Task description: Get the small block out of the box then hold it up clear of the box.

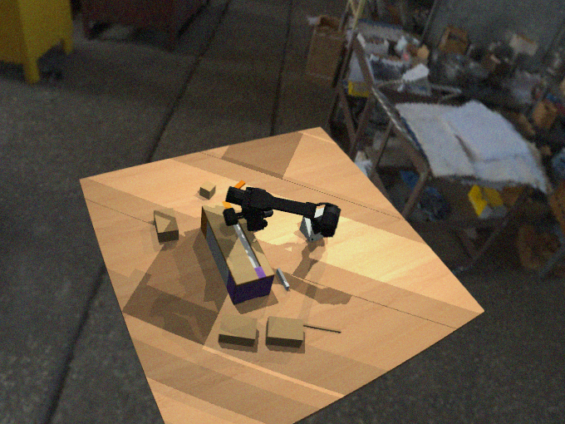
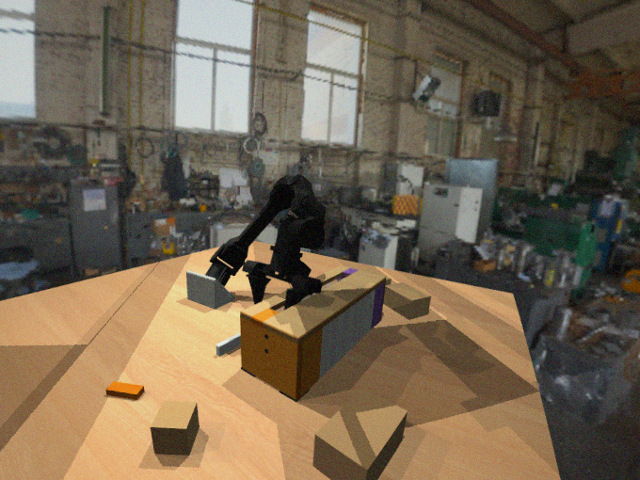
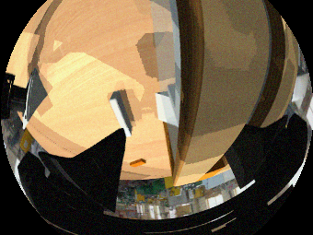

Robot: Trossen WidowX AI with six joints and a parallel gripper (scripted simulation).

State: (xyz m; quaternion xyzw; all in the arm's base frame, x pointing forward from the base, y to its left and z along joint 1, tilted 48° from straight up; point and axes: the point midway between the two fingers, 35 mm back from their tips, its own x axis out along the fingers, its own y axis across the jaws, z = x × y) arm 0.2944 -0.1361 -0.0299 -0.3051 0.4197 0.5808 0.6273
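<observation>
Now: gripper tip 5 cm short of the purple block and 3 cm to the left of it. Round my gripper tip: flat orange tile (25 cm to the right, 14 cm behind, 8 cm below); then long box (9 cm to the left, 5 cm ahead, 3 cm below).
</observation>
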